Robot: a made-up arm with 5 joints.
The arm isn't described. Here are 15 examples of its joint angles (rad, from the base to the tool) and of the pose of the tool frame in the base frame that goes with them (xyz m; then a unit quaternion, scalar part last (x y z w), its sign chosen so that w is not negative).
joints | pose
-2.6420 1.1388 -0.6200 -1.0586 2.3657 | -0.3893 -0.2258 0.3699 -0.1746 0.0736 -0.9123 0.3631
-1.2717 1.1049 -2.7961 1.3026 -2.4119 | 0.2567 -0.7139 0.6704 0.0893 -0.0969 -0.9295 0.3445
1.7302 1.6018 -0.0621 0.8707 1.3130 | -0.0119 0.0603 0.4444 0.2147 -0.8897 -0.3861 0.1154
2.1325 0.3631 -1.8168 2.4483 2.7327 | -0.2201 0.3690 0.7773 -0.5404 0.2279 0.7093 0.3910
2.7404 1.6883 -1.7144 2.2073 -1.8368 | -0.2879 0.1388 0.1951 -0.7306 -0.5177 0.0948 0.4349
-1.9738 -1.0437 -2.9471 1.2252 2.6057 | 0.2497 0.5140 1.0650 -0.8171 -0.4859 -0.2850 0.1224
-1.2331 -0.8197 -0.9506 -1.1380 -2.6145 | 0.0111 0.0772 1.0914 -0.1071 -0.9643 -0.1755 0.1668
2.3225 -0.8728 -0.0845 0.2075 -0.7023 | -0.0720 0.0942 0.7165 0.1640 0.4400 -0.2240 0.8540
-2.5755 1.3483 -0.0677 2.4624 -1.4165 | -0.1558 -0.1056 0.5987 0.1423 0.9437 0.2788 0.1070
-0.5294 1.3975 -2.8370 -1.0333 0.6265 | 0.6251 -0.3069 0.7092 -0.9406 -0.2440 0.0955 0.2158
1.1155 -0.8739 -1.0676 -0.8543 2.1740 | -0.0346 -0.0439 1.1212 0.2730 -0.9224 0.1057 0.2520
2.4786 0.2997 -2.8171 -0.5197 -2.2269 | -0.1710 0.1555 1.2582 0.9200 0.3519 0.1638 0.0548
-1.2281 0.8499 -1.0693 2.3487 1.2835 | 0.1516 -0.2773 0.5275 0.8039 0.2817 0.1574 0.4996
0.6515 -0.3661 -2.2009 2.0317 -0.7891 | 0.1343 0.1262 1.1087 0.3383 0.1487 -0.8093 0.4565
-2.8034 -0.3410 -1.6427 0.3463 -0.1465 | -0.2214 -0.0864 1.1682 -0.2745 0.7691 0.0167 0.5769
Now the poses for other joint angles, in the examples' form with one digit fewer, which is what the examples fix.
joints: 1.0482 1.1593 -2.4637 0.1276 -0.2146
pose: 0.403 0.724 0.656 0.514 0.418 -0.685 0.303
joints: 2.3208 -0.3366 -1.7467 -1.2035 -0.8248
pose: -0.022 0.043 1.208 -0.551 -0.812 -0.134 0.141
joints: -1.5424 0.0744 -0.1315 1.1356 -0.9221
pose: 0.037 -0.092 0.580 0.158 -0.415 0.737 0.510
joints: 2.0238 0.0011 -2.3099 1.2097 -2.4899
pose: -0.155 0.354 1.168 0.426 0.074 0.434 0.790
